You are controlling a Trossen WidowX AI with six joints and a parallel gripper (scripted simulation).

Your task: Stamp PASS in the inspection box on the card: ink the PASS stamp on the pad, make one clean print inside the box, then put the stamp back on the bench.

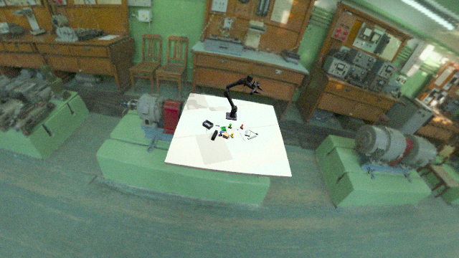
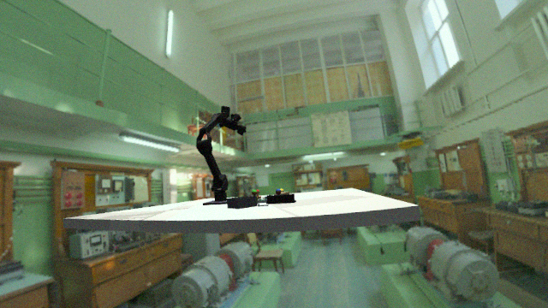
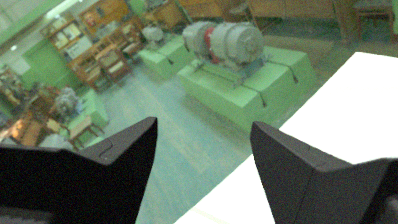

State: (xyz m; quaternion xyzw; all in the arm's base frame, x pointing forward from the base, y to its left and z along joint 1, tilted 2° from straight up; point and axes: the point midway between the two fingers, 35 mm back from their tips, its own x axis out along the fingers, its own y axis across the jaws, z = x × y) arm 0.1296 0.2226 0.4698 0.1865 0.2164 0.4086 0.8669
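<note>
The green stamp lies 7 cm ahead of my gripper tip, 30 cm to the right of it and 47 cm below it. The rest, counted from my gripper tip: green ink pad 10 cm ahead, 38 cm to the right, 49 cm below; then red stamp 8 cm ahead, 16 cm to the right, 47 cm below; then cream card 18 cm ahead, 22 cm to the right, 49 cm below.
</note>
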